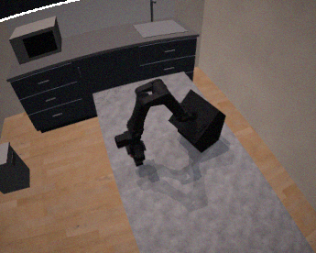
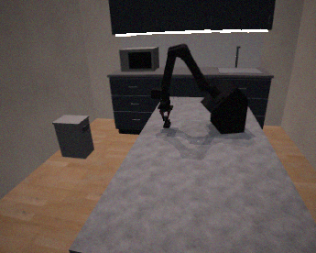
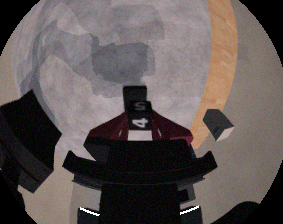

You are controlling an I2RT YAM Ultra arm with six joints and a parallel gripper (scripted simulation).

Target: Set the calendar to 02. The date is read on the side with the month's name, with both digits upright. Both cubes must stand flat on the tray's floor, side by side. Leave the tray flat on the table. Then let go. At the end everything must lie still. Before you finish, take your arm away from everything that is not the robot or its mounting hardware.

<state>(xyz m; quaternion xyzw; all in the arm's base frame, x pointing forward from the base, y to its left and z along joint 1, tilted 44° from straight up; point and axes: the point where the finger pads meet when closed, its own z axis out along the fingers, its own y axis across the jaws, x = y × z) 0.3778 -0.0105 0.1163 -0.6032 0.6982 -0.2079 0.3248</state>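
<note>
Right now the dark tray is 1 cm behind my hand, 2 cm to the right of it and 6 cm below it. Also, from my hand: dark calendar cube right at my hand.
</note>
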